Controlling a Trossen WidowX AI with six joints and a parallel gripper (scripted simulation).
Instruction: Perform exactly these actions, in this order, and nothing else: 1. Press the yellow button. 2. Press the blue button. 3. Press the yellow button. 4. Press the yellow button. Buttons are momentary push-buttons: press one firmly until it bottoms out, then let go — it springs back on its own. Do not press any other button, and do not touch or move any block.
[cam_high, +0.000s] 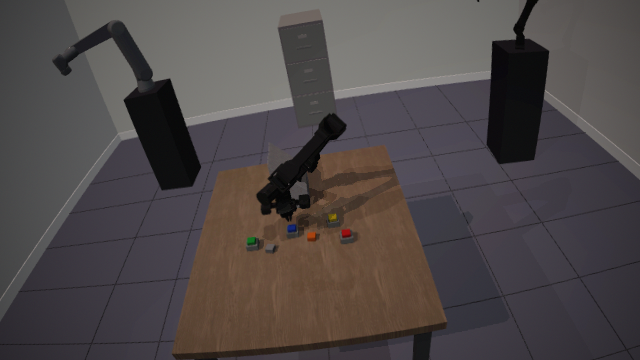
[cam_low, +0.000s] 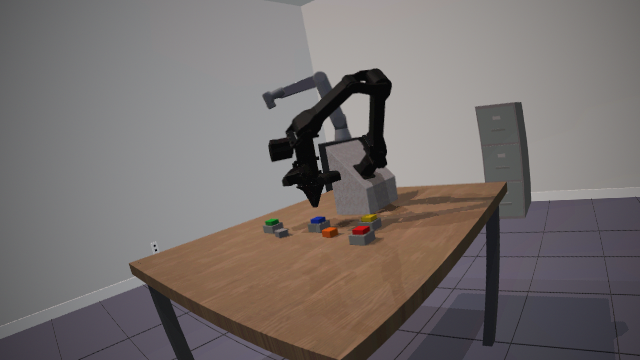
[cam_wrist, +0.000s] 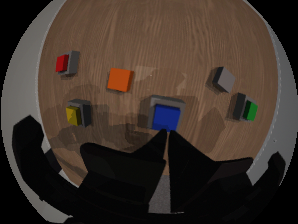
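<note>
Right now the blue button is 40 mm below my gripper tip. The rest, counted from my gripper tip: small orange block: 80 mm to the left, 60 mm below, 40 mm ahead; then yellow button: 160 mm to the left, 40 mm below, 40 mm behind; then small grey block: 80 mm to the right, 80 mm ahead, 60 mm below.
</note>
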